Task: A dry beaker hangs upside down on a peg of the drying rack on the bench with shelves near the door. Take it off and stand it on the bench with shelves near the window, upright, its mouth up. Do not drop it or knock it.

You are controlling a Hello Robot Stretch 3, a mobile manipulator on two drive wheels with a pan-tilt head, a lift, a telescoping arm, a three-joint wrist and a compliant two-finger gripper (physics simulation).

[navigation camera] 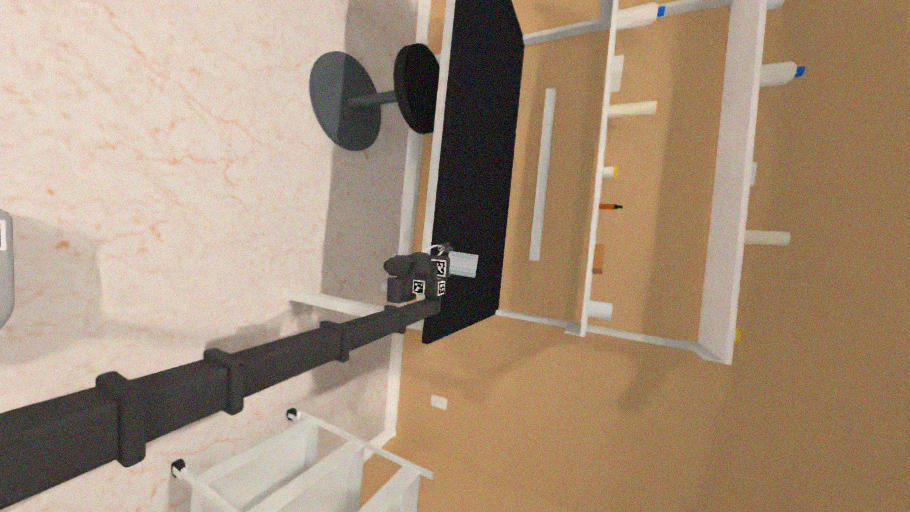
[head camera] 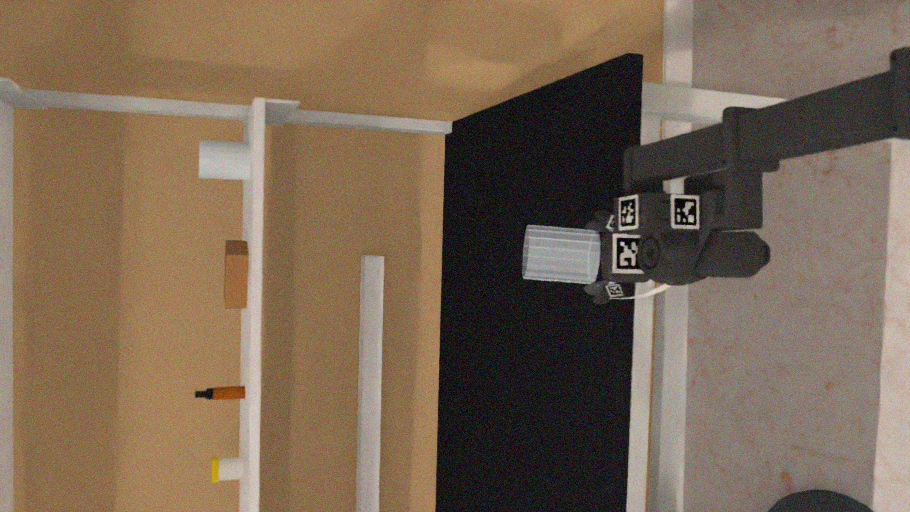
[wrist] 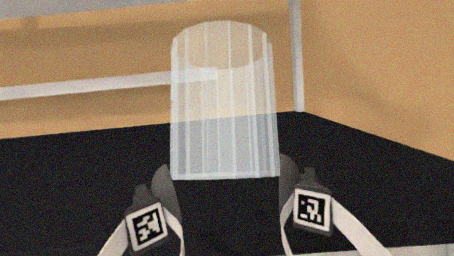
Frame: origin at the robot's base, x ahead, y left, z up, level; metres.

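Where they show: gripper, fingertip midpoint: [head camera: 592, 257] [wrist: 224, 179].
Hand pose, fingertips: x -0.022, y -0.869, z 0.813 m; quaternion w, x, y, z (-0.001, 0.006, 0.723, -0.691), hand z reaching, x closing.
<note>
Each offset is from my fingertips to the top centre of the thing. "spot": to the spot under its first point. Level surfaces: height alone.
A clear, ribbed beaker {0.004 m back, 0.006 m left, 0.106 m up} [head camera: 560, 254] [navigation camera: 463, 263] [wrist: 225, 115] is upright over the black bench top {0.050 m down} [head camera: 540, 382] [navigation camera: 477, 159] [wrist: 75, 165], near the bench's end. Its upper end looks like the open mouth. My gripper [head camera: 598, 256] [navigation camera: 448, 262] [wrist: 224, 179] is shut on the beaker, one finger on each side of its lower end. The beaker's lower rim shows between the fingertips in the wrist view. I cannot tell whether it touches the bench top. The drying rack does not show in these views.
A shelf board [head camera: 254, 356] [navigation camera: 595, 254] above the bench holds a pale cylinder {spot: 0.185 m back, 0.535 m right, 0.456 m up} [head camera: 222, 160], a brown box {spot: 0.035 m ahead, 0.558 m right, 0.428 m up} [head camera: 236, 280], an amber bottle {spot: 0.251 m ahead, 0.607 m right, 0.440 m up} [head camera: 227, 392] and a yellow-lidded jar {spot: 0.414 m ahead, 0.664 m right, 0.432 m up} [head camera: 230, 469]. A black-seated stool {0.722 m ahead, 0.324 m right, 0.329 m down} [navigation camera: 416, 89] stands by the bench front. A white cart [navigation camera: 394, 457] stands beyond the bench end.
</note>
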